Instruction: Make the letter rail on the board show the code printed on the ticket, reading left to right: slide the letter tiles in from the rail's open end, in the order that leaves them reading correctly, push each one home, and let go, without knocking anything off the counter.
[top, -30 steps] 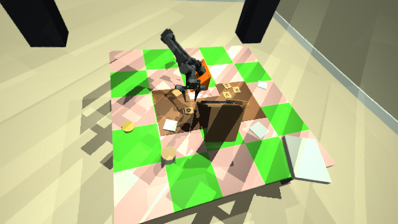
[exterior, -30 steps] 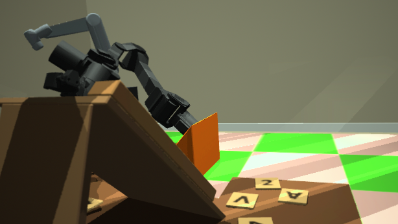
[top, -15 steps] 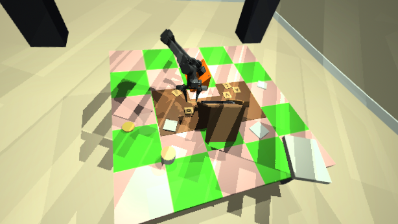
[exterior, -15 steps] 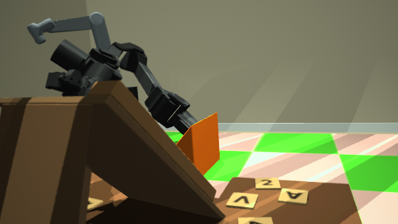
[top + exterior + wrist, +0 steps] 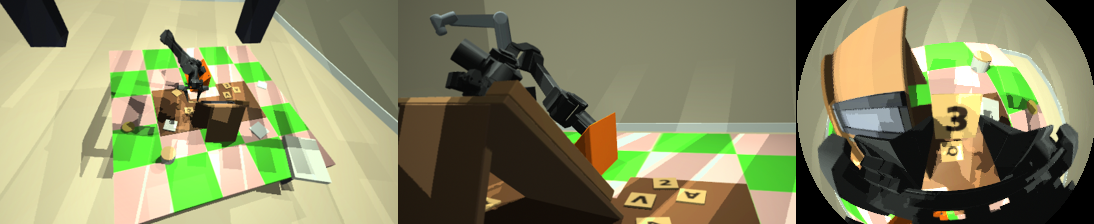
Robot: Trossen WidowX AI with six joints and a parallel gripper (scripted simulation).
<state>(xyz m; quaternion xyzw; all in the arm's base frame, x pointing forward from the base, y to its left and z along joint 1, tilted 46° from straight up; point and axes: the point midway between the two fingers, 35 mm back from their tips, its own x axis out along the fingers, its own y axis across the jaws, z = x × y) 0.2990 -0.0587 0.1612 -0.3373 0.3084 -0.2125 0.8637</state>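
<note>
Now: the ticket 4 cm behind my gripper tip, 19 cm to the left of it and 7 cm below it. Round my gripper tip: tan tile right at my gripper tip; then white slab 44 cm ahead, 63 cm to the left, 13 cm below.
</note>
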